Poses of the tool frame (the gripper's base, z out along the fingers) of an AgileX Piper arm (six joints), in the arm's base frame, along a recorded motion.
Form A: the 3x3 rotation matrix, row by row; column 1 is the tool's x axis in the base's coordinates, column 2 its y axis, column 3 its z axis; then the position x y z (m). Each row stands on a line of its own.
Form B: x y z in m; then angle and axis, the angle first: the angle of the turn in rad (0 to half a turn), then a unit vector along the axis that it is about. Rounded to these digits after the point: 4 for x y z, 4 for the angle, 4 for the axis.
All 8 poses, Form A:
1:
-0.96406 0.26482 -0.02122
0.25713 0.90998 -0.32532
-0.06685 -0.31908 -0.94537
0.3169 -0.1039 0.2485
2:
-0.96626 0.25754 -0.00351
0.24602 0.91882 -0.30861
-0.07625 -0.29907 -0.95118
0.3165 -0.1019 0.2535
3:
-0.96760 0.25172 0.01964
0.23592 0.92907 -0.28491
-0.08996 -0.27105 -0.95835
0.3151 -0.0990 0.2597
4:
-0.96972 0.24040 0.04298
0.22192 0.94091 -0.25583
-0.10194 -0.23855 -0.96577
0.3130 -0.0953 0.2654
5:
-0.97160 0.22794 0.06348
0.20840 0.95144 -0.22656
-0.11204 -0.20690 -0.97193
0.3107 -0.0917 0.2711
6:
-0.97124 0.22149 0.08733
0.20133 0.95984 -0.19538
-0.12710 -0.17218 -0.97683
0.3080 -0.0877 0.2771
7:
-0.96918 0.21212 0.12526
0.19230 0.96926 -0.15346
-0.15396 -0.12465 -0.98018
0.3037 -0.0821 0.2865
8:
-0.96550 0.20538 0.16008
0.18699 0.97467 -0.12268
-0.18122 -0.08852 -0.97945
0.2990 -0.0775 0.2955
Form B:
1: 0.3169 -0.1039 0.2485 3.1182 0.1335 0.9772 -0.1649
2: 0.3165 -0.1019 0.2535 3.1045 0.1286 0.9795 -0.1552
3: 0.3151 -0.0990 0.2597 3.0858 0.1242 0.9821 -0.1416
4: 0.3130 -0.0953 0.2654 3.0680 0.1175 0.9851 -0.1256
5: 0.3107 -0.0917 0.2711 3.0526 0.1107 0.9878 -0.1099
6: 0.3080 -0.0877 0.2771 3.0331 0.1071 0.9899 -0.0931
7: 0.3037 -0.0821 0.2865 3.0004 0.1024 0.9922 -0.0704
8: 0.2990 -0.0775 0.2955 2.9690 0.0995 0.9936 -0.0535
